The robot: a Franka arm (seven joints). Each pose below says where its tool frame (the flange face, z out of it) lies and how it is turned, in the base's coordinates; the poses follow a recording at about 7 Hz.
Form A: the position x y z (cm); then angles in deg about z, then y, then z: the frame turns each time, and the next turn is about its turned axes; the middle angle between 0 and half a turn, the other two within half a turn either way.
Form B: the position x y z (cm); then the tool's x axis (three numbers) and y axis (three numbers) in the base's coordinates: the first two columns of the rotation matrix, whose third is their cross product. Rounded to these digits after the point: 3 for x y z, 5 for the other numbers.
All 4 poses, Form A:
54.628 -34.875 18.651 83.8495 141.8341 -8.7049
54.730 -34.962 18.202 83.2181 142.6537 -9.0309
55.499 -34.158 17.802 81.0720 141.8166 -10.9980
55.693 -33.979 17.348 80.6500 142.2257 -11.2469
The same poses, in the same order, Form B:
54.628 -34.875 18.651 0.06721 -0.78891 -0.61082 -0.99554 -0.01240 -0.09352
54.730 -34.962 18.202 0.06315 -0.79817 -0.59911 -0.99543 -0.00729 -0.09522
55.499 -34.158 17.802 0.06872 -0.79186 -0.60683 -0.99301 0.00420 -0.11793
55.693 -33.979 17.348 0.06650 -0.79664 -0.60079 -0.99281 0.00723 -0.11947

